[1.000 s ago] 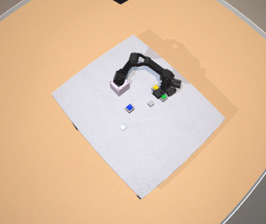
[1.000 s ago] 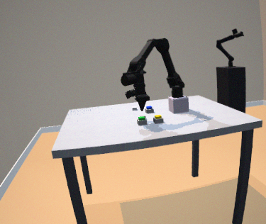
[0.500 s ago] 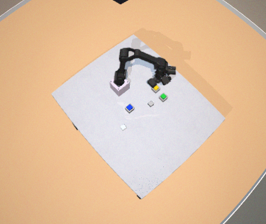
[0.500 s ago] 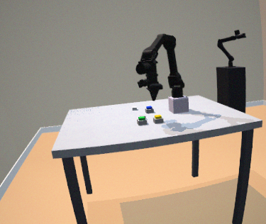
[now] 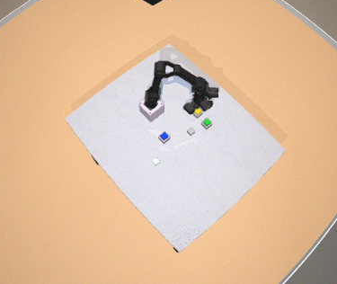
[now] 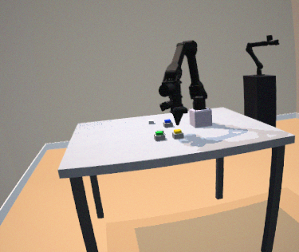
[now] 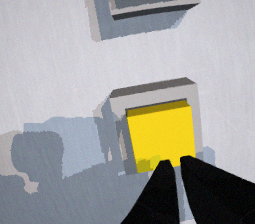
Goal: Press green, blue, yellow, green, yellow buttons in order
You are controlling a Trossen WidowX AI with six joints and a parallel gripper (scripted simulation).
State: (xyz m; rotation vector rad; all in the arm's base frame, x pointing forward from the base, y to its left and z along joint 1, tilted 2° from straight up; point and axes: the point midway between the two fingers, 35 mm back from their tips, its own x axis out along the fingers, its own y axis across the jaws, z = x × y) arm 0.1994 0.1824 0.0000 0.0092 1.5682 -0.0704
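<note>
Now: gripper tip 30 mm above the yellow button. From my gripper tip the other things lie so: small grey block (60 mm ahead, 120 mm to the right, 50 mm below); then blue button (20 mm behind, 250 mm to the right, 30 mm below); then green button (90 mm ahead, 10 mm to the right, 30 mm below).
</note>
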